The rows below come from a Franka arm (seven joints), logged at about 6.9 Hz.
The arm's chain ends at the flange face. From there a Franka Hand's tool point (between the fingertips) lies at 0.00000 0.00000 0.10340 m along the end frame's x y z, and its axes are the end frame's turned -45 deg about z.
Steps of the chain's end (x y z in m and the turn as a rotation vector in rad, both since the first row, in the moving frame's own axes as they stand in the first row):
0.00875 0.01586 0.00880 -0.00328 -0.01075 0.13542
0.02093 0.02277 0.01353 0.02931 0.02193 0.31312
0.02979 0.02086 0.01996 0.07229 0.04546 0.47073
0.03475 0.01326 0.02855 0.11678 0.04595 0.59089
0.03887 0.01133 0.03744 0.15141 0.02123 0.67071
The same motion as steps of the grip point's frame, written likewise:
-0.00601 0.01679 0.00879 0.00528 -0.00992 0.13542
0.00247 0.03095 0.01346 0.00522 0.03623 0.31312
0.01505 0.03592 0.01959 0.01897 0.08326 0.47073
0.02787 0.03249 0.02776 0.05008 0.11507 0.59089
0.03419 0.03078 0.03628 0.09205 0.12207 0.67071

